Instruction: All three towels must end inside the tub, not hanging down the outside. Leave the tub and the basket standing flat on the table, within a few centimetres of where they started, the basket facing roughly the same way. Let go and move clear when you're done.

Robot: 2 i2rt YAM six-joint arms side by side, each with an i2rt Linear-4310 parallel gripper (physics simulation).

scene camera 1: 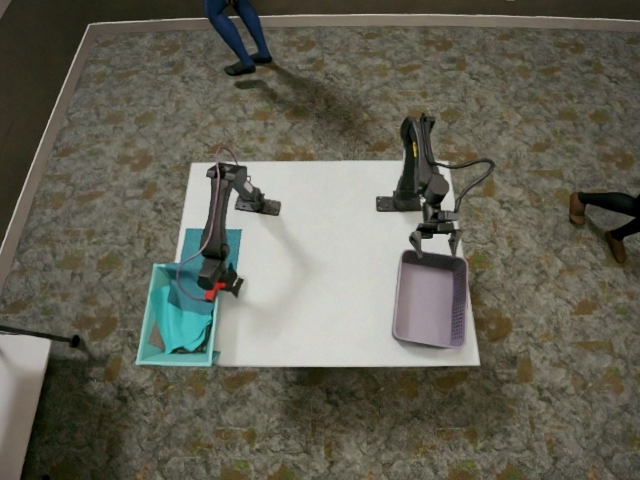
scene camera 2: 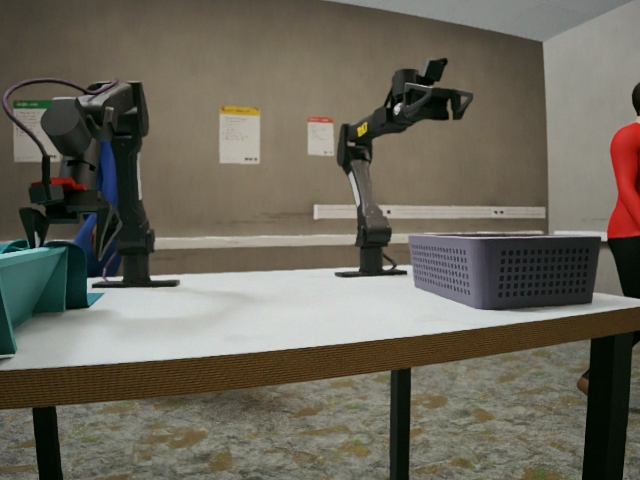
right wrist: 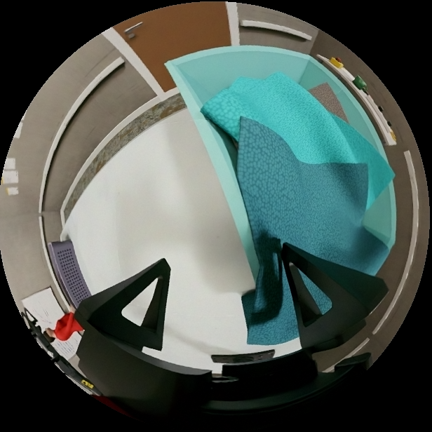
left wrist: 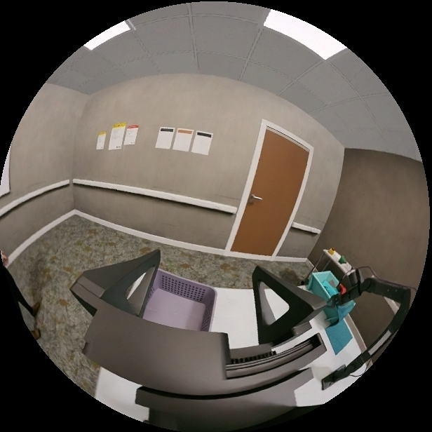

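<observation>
The aqua tub (scene camera 1: pixel 146 315) (scene camera 2: pixel 31 281) (right wrist: pixel 227 187) stands at the picture's left. A turquoise towel (scene camera 1: pixel 180 326) (right wrist: pixel 295 125) lies bunched in it, over a grey-brown towel (scene camera 1: pixel 155 336) (right wrist: pixel 327 97). A dark teal towel (scene camera 1: pixel 187 303) (scene camera 2: pixel 77 273) (right wrist: pixel 305 200) lies partly inside, drapes over the tub's rear rim and spreads onto the table. My right gripper (scene camera 2: pixel 68 252) (right wrist: pixel 222 259) is open beside the tub's inner rear corner, one finger over the dark teal towel. The empty mauve basket (scene camera 1: pixel 395 299) (scene camera 2: pixel 542 271) (left wrist: pixel 212 310) stands upright at the right. My left gripper (scene camera 1: pixel 437 255) (left wrist: pixel 209 264) is open above its rear rim.
The white table (scene camera 1: pixel 310 330) (scene camera 2: pixel 289 320) bears both arm bases. The tub is at the table's left edge and the basket near its right edge. A person in blue (scene camera 1: pixel 232 38) stands behind the table, another (scene camera 1: pixel 607 201) is at the right. A white cart (scene camera 1: pixel 20 392) stands left of the table.
</observation>
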